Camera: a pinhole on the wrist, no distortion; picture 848 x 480 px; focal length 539.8 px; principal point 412.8 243.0 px. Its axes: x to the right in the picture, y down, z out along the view. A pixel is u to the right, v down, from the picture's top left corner.
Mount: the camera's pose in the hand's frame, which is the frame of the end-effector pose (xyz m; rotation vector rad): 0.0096 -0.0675 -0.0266 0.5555 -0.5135 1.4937
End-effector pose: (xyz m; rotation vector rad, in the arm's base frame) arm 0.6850 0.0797 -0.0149 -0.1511 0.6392 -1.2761
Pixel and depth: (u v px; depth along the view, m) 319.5 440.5 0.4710
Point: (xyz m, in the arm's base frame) 0.4553 0.0208 0.4708
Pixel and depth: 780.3 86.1 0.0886
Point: 0.6675 0.0019 0.0706
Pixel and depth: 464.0 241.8 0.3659
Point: 0.6049 -0.0875 0.3280
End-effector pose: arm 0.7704 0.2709 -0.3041 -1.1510 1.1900 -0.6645
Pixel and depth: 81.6 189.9 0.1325
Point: 0.8341 0.1875 -0.1142
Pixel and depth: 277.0 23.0 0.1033
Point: 0.8439 0.1853 -0.1825
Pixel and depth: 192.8 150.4 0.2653
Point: 0.9410 0.1504 -0.0329
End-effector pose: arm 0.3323 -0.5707 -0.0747 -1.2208 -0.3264 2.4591
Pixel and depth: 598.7 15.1 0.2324
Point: 0.1424 -0.3924 0.0195
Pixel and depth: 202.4 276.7 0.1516
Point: 0.3353 -0.3831 0.0321
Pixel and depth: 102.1 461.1 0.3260
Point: 0.4037 -0.2476 0.2292
